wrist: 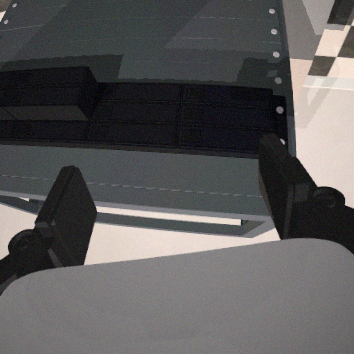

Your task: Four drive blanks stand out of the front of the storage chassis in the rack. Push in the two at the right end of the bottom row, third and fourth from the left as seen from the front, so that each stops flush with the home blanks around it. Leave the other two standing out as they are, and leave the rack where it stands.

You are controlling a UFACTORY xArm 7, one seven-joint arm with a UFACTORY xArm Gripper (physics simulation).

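Places are measured from the arm's base along level axes (x down, y left, z ahead), in centimetres.
Where they show: gripper, between the fingertips: (pixel 170 174).
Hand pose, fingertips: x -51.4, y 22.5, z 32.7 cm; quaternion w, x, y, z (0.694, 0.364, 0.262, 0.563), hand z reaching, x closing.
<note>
Each offset is from my fingertips to the centre of the thing. "pt": to the spot under its first point.
The dark storage chassis @[pt dx +11.8, dy -2.9, dz +16.0 cm] (pixel 181 117) crosses the rack in the wrist view. The two right-end blanks of its bottom row, the third @[pt dx +9.6, dy -8.0, dz +15.6 cm] (pixel 135 132) and fourth @[pt dx +9.6, dy +2.0, dz +16.3 cm] (pixel 222 137), look level with the blanks above them. A dark block of raised blank front @[pt dx +12.9, dy -19.3, dz +11.4 cm] (pixel 42 92) stands out at the left, above the bottom row; its left end is cut off, and I cannot tell how many blanks form it. My gripper (pixel 170 174) is open and empty. Its left finger overlaps the panel below the chassis, and its right fingertip overlaps the chassis's lower right corner.
Grey-green rack panels (pixel 160 172) lie above and below the chassis. The right rack post carries round light studs @[pt dx +14.4, dy +8.8, dz +18.1 cm] (pixel 279 110). The rack's base frame @[pt dx +2.3, dy -6.9, dz +42.7 cm] (pixel 175 225) shows below. Pale floor (pixel 325 155) and a checkered patch (pixel 322 65) lie to the right.
</note>
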